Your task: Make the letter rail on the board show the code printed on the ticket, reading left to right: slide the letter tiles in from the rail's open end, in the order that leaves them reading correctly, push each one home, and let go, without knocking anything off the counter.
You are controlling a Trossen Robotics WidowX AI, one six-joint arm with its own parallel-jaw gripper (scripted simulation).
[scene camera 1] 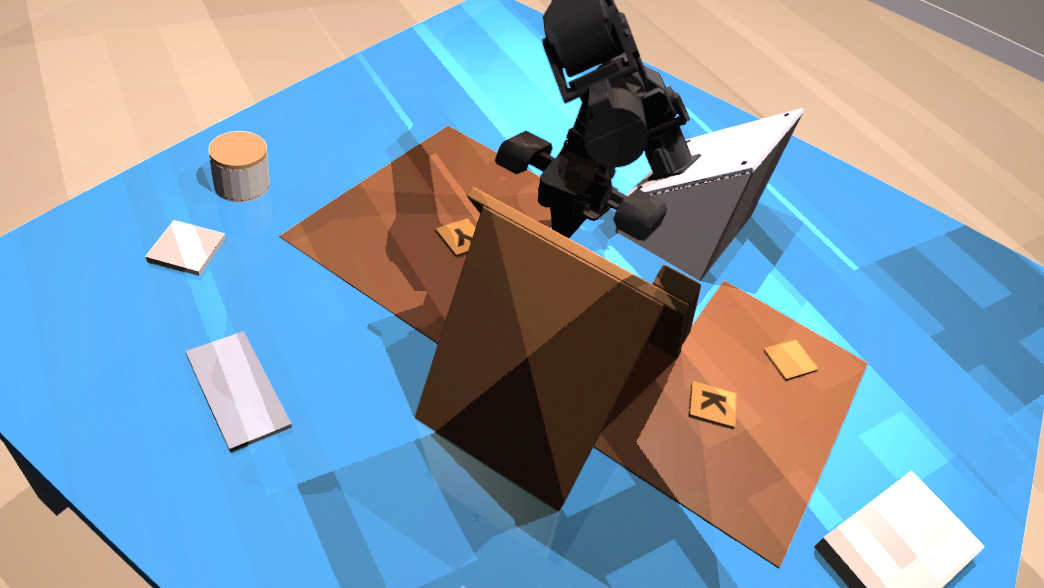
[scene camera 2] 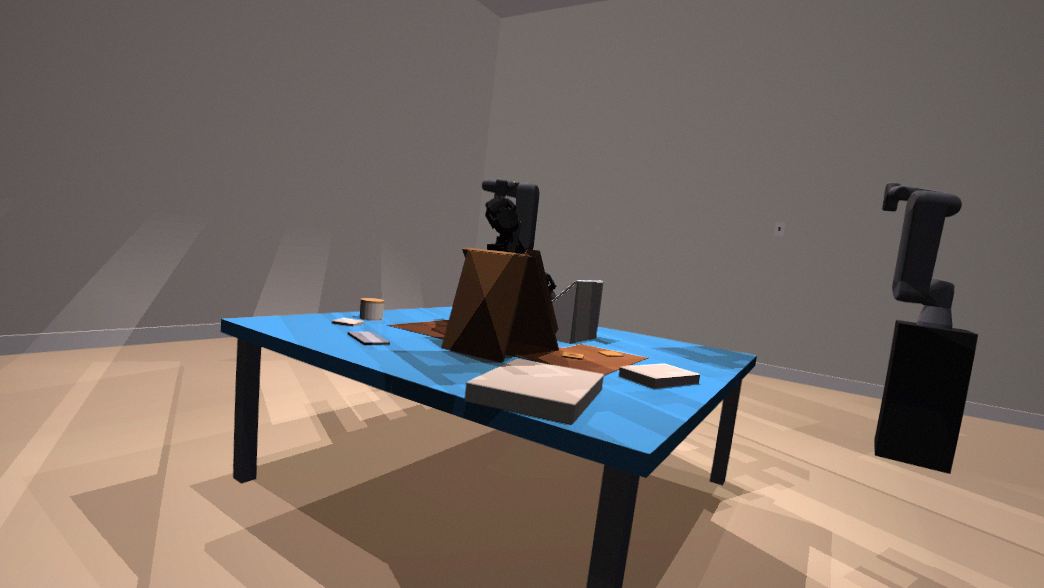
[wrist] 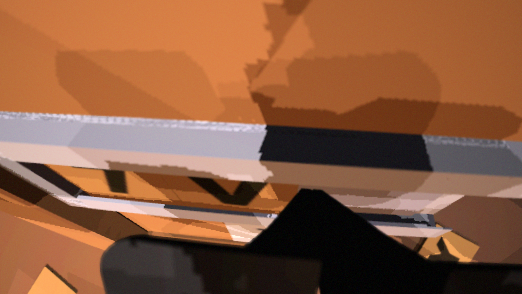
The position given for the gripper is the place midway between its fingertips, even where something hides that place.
Note:
In view: the gripper (scene camera 1: 556,247), a brown letter board (scene camera 2: 501,296) and a brown mat (scene camera 2: 593,361).
The gripper is seen too in the wrist view (wrist: 309,199). The brown letter board shows as well in the wrist view (wrist: 395,116). The brown mat shows as well in the wrist view (wrist: 36,247).

